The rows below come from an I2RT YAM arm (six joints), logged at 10 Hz.
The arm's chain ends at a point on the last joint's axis. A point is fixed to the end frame.
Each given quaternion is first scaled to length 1.
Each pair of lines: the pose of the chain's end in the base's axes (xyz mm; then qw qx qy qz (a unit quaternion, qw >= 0)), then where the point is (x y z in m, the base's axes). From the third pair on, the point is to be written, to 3 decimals.
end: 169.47 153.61 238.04 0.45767 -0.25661 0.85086 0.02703
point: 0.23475 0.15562 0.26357
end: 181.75 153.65 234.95 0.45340 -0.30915 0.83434 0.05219
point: 0.24635 0.16371 0.26030
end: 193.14 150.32 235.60 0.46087 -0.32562 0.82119 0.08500
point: 0.257 0.163 0.262
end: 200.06 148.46 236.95 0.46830 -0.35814 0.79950 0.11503
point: 0.262 0.167 0.265
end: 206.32 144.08 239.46 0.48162 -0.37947 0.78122 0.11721
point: 0.266 0.165 0.270
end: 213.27 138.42 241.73 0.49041 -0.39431 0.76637 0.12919
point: 0.271 0.162 0.274
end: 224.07 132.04 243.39 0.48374 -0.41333 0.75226 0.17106
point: 0.281 0.159 0.275
